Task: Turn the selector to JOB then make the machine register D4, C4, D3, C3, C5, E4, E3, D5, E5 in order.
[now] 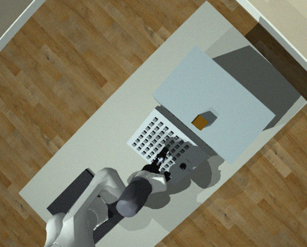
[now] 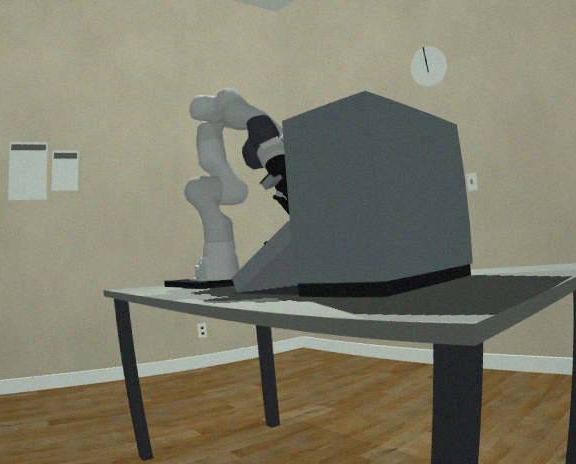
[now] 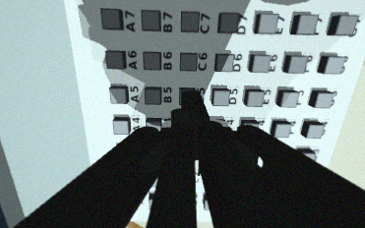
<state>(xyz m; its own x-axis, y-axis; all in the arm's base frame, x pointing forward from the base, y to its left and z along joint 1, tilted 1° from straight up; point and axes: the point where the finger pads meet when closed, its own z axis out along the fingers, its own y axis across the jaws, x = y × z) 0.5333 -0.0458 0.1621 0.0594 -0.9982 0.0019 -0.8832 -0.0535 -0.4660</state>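
Now: hand 50 mm above the key C5 and 30 mm short of it. From my hand the other things lie so: D5 key: 70 mm below; key D6: 70 mm below, 40 mm to the right; key D4: 70 mm below, 30 mm to the left.
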